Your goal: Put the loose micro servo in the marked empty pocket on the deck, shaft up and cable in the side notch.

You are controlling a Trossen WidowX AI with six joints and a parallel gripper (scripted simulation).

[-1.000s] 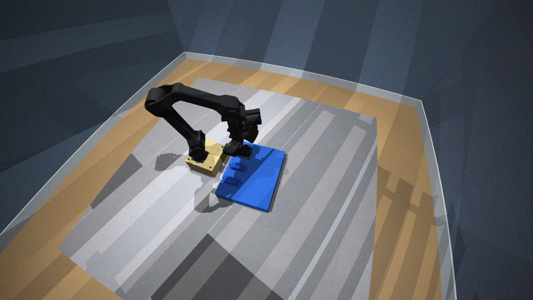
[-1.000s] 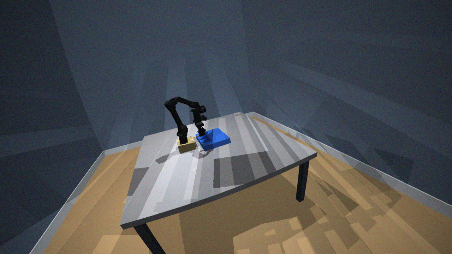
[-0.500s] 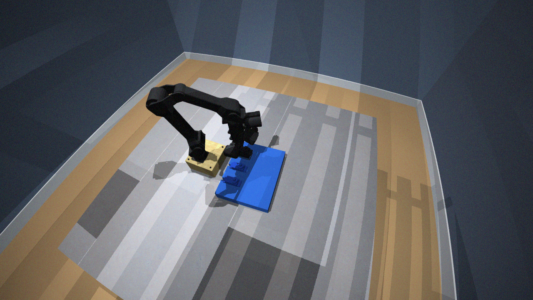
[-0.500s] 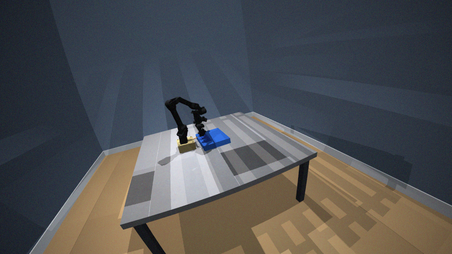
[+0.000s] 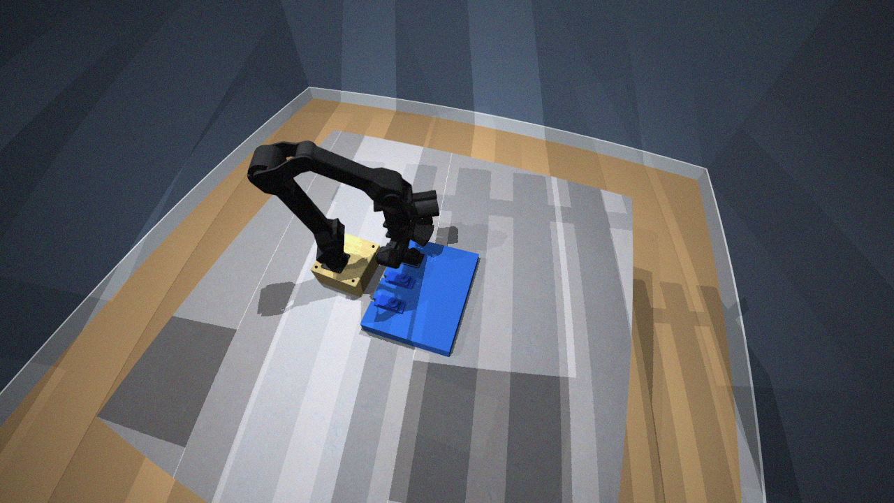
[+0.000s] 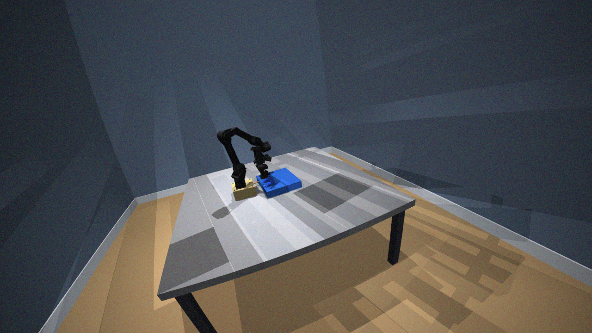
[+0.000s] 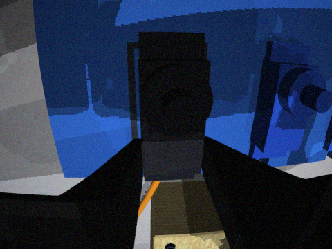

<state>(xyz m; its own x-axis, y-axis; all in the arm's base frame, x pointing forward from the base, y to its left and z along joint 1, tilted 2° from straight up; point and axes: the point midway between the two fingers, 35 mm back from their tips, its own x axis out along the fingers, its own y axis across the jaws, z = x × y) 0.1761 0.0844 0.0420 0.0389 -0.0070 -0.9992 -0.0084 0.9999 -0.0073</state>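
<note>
Right now my gripper tip is 120 mm short of the blue deck, 70 mm to the left of it and 50 mm above it.
</note>
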